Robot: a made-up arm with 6 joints.
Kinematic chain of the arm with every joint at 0, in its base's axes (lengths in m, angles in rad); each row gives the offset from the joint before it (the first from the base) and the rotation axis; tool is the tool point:
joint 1: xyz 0 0 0.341 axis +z
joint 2: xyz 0.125 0 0 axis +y
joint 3: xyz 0 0 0.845 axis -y
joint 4: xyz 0 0 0.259 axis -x
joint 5: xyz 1.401 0 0 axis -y
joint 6: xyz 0.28 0 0 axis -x
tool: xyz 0 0 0
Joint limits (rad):
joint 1: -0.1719..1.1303
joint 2: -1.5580..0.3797
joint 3: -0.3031..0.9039
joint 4: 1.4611..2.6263
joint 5: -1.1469..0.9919
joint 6: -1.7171..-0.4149
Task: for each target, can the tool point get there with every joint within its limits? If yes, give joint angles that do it. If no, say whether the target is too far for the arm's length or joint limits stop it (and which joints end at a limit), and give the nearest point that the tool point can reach.
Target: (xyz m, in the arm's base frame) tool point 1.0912 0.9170 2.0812
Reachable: yes | joints 0.6352 -0.1209 0.3416 2.2725 0.4382 -0.9504
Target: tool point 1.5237 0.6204 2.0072
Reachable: yes | joints 0.3181 0.1206 0.5593 2.3480 0.5999 -0.9456
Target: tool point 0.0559 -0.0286 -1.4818
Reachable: no: joint limits stop it (at a limit: joint 1, joint 2, joint 3, joint 4, joint 5) | nearest point 1.6737 -0.1733 0.1879 | short by 2.329 m
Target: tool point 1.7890 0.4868 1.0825
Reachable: yes | joints 0.3080 0.0441 -0.1915 1.9974 -0.3129 -0.8708
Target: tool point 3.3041 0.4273 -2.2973
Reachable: no: too far | nearest point 1.8322 0.2369 0.2159 | short by 2.919 m
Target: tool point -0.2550 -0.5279 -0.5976
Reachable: no: joint limits stop it (at a limit: joint 1, joint 2, joint 3, joint 4, joint 5) | nearest point 1.6737 -0.1733 0.1879 | short by 2.112 m
